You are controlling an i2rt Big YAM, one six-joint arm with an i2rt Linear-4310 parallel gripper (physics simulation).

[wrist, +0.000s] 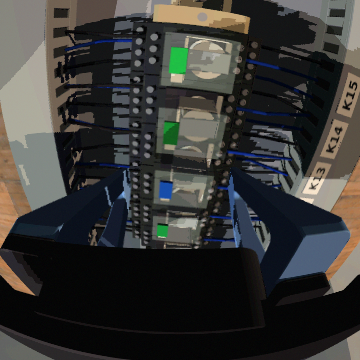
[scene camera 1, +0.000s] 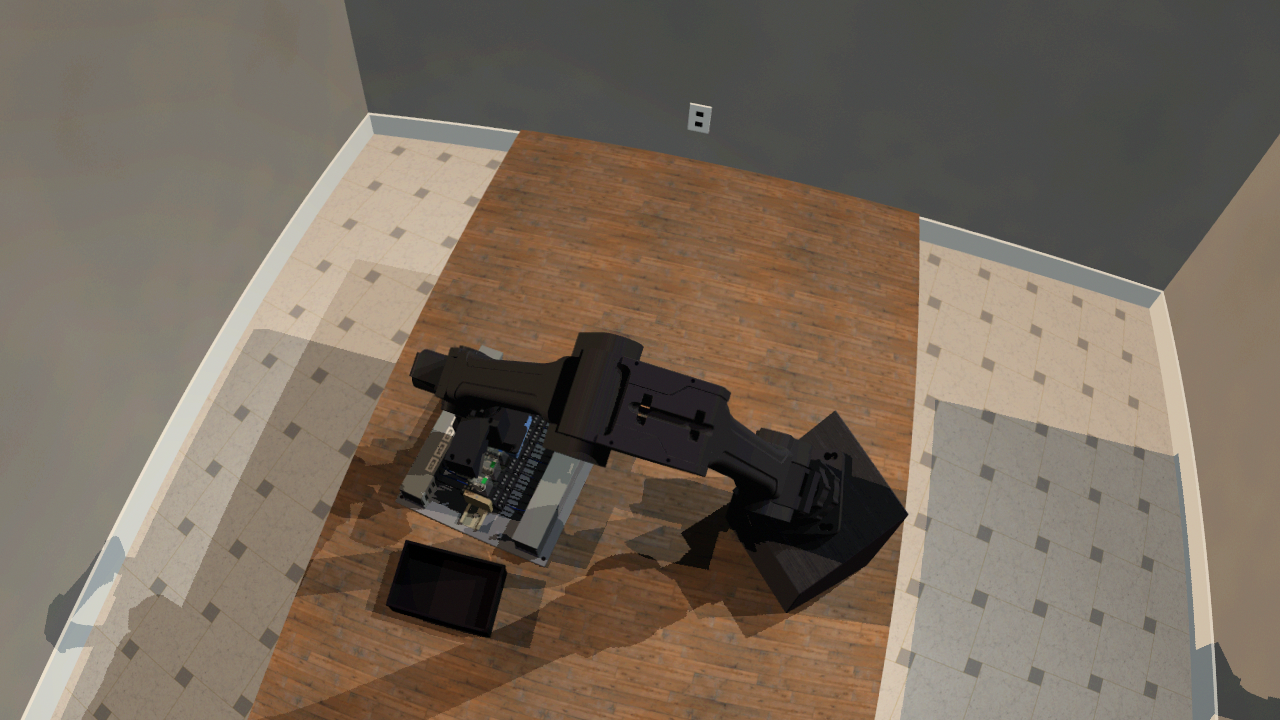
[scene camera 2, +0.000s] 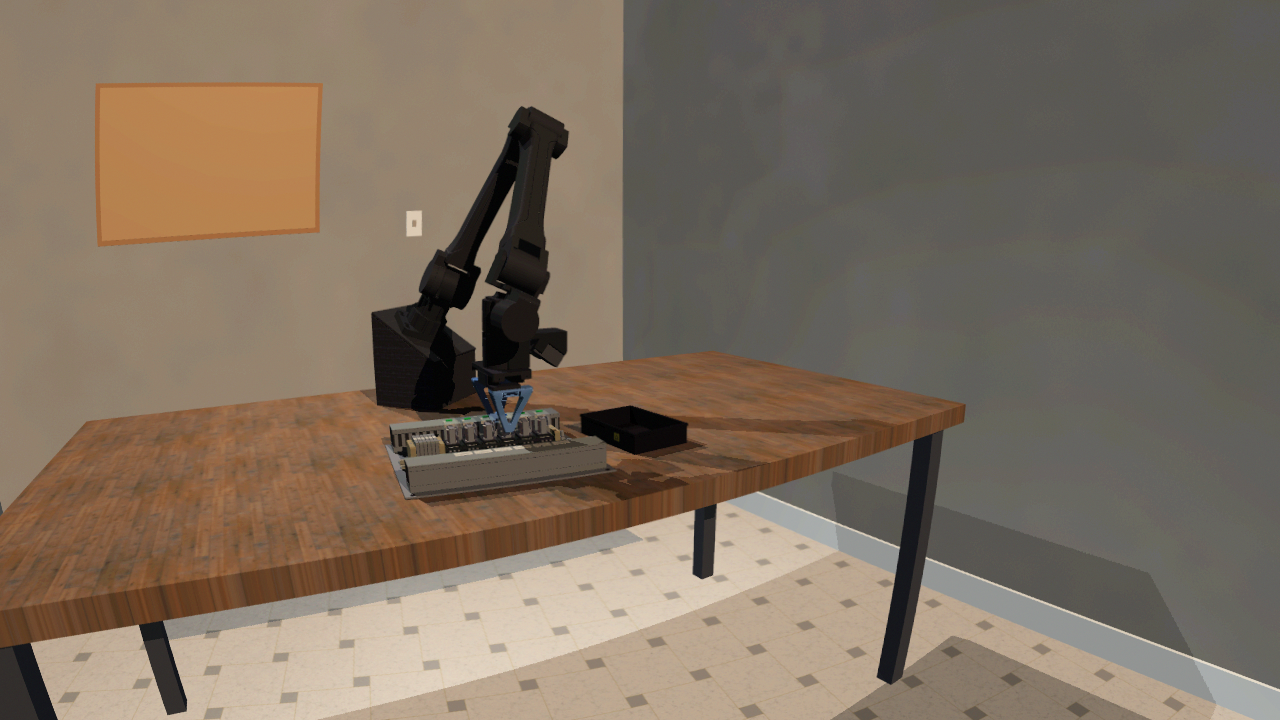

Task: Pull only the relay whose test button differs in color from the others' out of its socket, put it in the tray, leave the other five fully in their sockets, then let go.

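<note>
A clear relay with a blue test button sits in the socket row, third from the tan end block in the wrist view. Relays with green buttons sit on either side of it in the row. My gripper is partly open and empty, its blue fingers on both sides of the row around the blue-button relay; contact cannot be told. The rest of the row is hidden behind the gripper body in the wrist view. The black tray stands beside the panel's end.
The relay panel has a raised grey wire duct along its edge. The tan end block closes the row toward the tray side. Blue and black wires run from both sides of the sockets. Labels K13 to K15 lie along the right duct.
</note>
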